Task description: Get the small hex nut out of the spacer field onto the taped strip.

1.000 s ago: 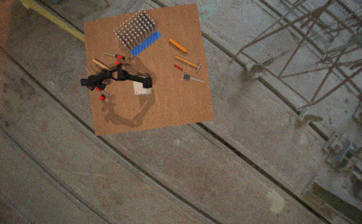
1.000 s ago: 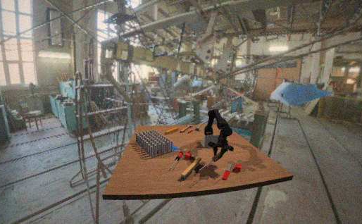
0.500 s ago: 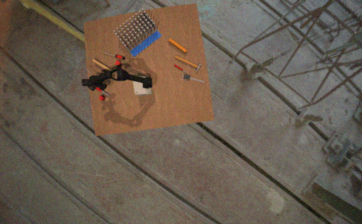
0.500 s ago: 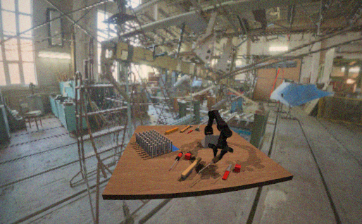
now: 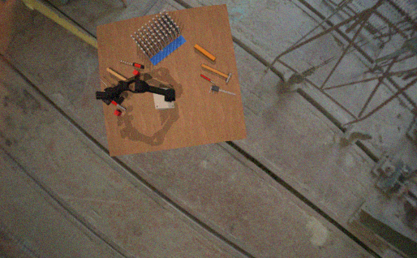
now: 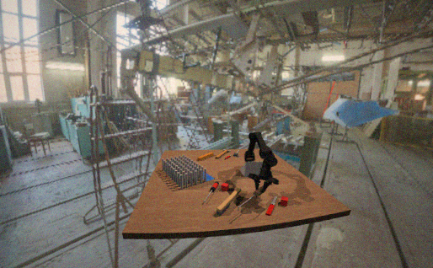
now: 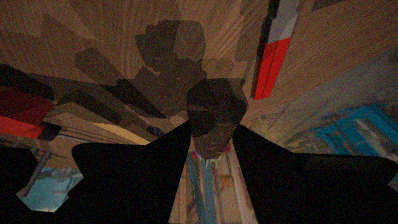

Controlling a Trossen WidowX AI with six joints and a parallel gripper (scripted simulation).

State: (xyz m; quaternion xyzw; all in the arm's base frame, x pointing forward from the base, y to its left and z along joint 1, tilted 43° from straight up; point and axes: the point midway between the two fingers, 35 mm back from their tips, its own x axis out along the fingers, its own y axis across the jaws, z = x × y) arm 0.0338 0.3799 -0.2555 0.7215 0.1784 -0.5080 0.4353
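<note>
Now: gripper tip 7 cm short of the thin hook tool and 7 cm to the right of it. Also, from my gripper tip: blue taped strip (41 cm ahead, 46 cm to the right, 8 cm below); then orange bar (36 cm ahead, 80 cm to the right, 7 cm below).
</note>
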